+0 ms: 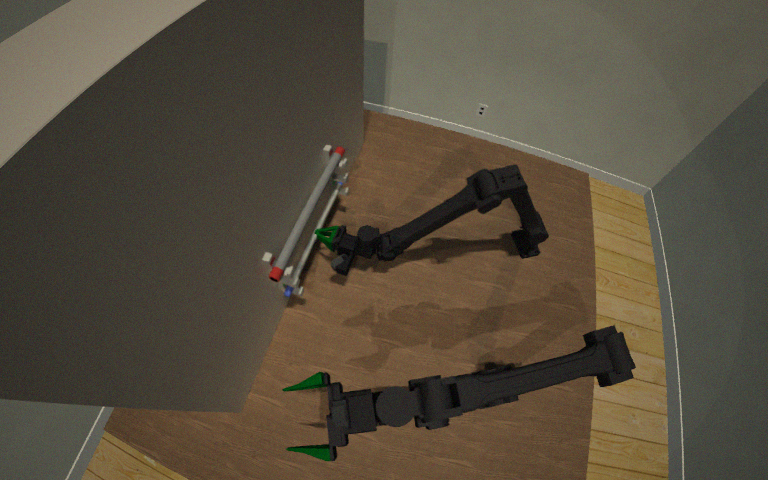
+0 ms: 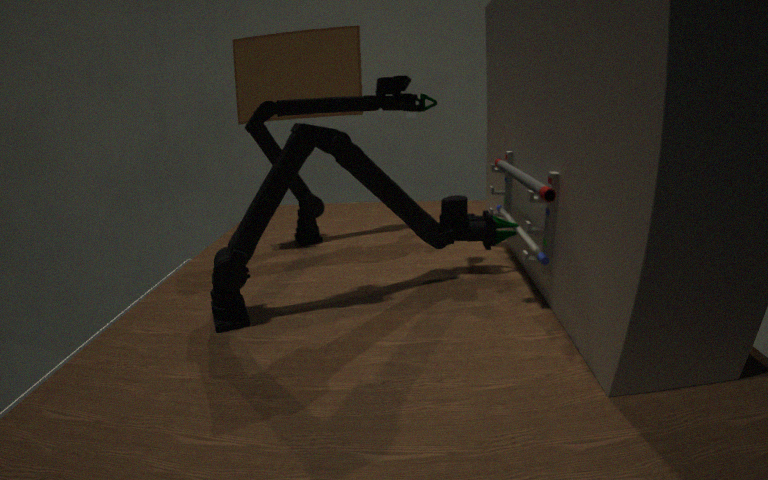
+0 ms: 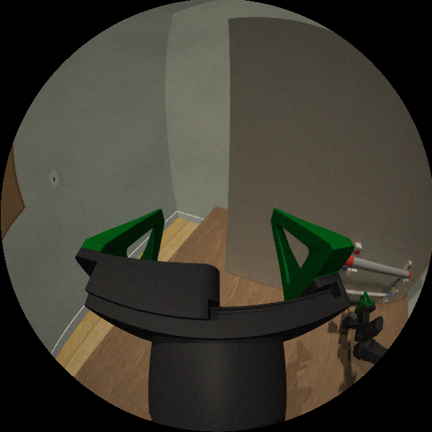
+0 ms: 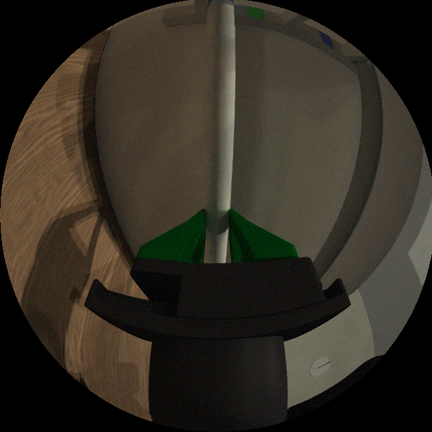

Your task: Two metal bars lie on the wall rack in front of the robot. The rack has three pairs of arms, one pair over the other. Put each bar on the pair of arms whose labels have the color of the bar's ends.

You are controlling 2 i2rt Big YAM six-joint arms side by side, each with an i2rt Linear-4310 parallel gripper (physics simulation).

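Frame: origin at the left arm's base, x ahead, y left, z up, level; centimetres.
Seen in the pictures: left gripper, fingertip midpoint: [image 1: 285, 419] [image 2: 430, 103]; right gripper, fingertip midpoint: [image 1: 315, 232] [image 2: 518, 228]; left arm's base at its link origin: [image 2: 308, 239]; right arm's base at its link origin: [image 1: 524, 244] [image 2: 231, 318].
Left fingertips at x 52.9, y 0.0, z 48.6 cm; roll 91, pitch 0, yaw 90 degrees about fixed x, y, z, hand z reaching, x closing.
Note:
Offsets run from my left fingertips to a thing's top centre. "spot": to the spot under its first point.
The red-ended grey bar {dx -4.0, dy -57.2, dz -18.9 cm} [image 1: 308, 212] [image 2: 523, 178] [image 3: 380, 266] lies across the top, red-labelled arms of the rack {dx -12.8, dy -75.4, dz -16.0 cm} [image 2: 554, 226]. The thinner, pale blue-ended bar {dx -3.8, dy -57.8, dz -34.9 cm} [image 1: 325, 216] [image 2: 529, 243] [image 4: 225, 100] is at the lowest pair, by the green label {spot: dx -11.3, dy -75.9, dz -33.0 cm} [image 2: 544, 242] [image 4: 256, 12]. The middle arms, by the blue label {spot: dx -11.4, dy -76.1, dz -25.3 cm} [image 2: 547, 211] [image 4: 326, 39], hold no bar. My right gripper [image 1: 317, 230] [image 2: 516, 228] [image 4: 216, 215] is shut on the blue-ended bar near its middle, one finger on each side. My left gripper [image 1: 285, 419] [image 2: 436, 102] [image 3: 217, 214] is wide open and empty, away from the rack.
The big grey wall block [image 1: 226, 169] [image 2: 611, 198] [image 3: 300, 125] carries the rack and ends at a vertical edge. The red-ended bar runs above my right gripper. My left arm reaches out higher than my right. A brown board [image 2: 297, 73] hangs on the room's wall.

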